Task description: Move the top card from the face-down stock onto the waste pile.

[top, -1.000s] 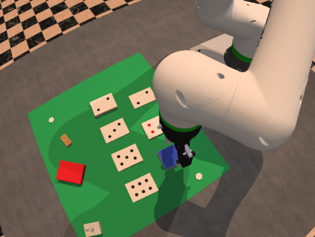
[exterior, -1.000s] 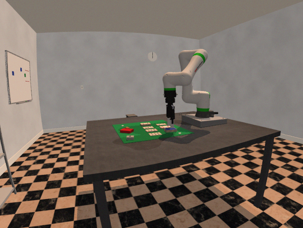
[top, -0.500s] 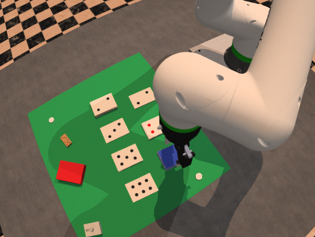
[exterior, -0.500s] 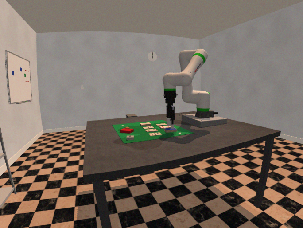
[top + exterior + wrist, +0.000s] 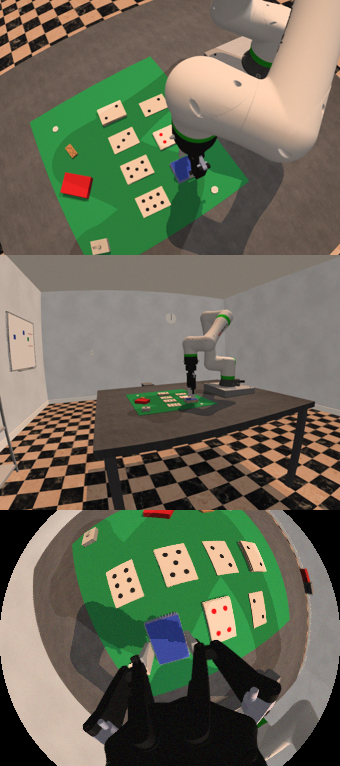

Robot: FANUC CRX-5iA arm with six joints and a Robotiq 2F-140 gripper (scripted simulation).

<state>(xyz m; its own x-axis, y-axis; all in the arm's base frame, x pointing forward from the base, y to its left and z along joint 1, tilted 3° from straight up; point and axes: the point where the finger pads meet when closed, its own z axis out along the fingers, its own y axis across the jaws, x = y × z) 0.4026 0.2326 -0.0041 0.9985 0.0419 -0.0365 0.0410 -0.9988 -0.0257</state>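
The red-pip card lies 10 mm ahead of my hand, 120 mm to the right of it and 50 mm below it. The rest, counted from my hand: red block (340 mm ahead, 70 mm to the right, 50 mm below); then green mat (160 mm ahead, 130 mm to the right, 70 mm below); then small button box (330 mm ahead, 130 mm to the left, 40 mm below).
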